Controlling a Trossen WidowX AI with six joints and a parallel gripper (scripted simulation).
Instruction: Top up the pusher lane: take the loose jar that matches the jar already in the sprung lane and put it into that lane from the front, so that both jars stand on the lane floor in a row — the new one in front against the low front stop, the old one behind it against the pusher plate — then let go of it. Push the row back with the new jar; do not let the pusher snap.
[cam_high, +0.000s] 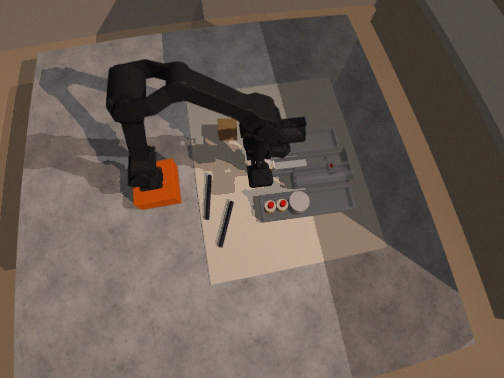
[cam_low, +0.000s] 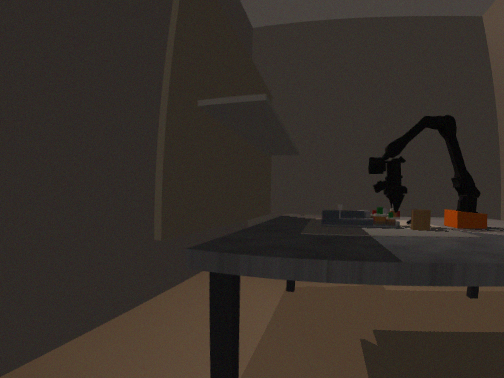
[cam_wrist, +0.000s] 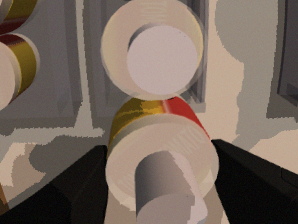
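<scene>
Right now the grey lane rack is 180 mm ahead of my gripper tip, 40 mm below it and 30 mm to the right of it. Round my gripper tip: pale pusher plate (150 mm ahead, 30 mm to the right, 10 mm below); brown box (140 mm to the left, 60 mm behind, 20 mm below); grey disc (130 mm to the right, 110 mm ahead, 30 mm below).
</scene>
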